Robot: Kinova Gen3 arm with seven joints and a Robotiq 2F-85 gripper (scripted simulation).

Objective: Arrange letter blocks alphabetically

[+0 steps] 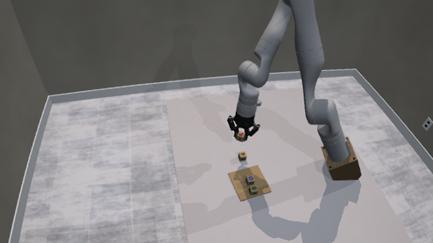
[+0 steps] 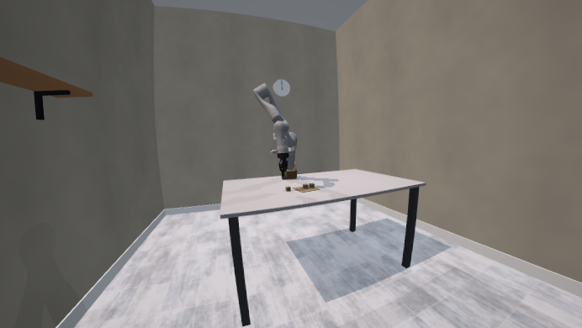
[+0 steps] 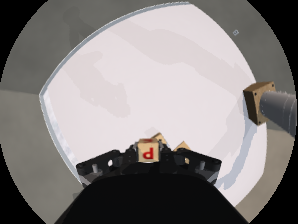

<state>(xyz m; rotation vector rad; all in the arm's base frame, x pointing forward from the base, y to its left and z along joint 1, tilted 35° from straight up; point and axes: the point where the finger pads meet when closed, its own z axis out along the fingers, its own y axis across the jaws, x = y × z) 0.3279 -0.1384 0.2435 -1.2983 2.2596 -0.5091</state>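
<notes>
The tan mat is 1 cm behind my hand, 16 cm to the left of it and 12 cm below it. From my hand the other things lie so: block (1 cm behind, 3 cm to the left, 11 cm below).
</notes>
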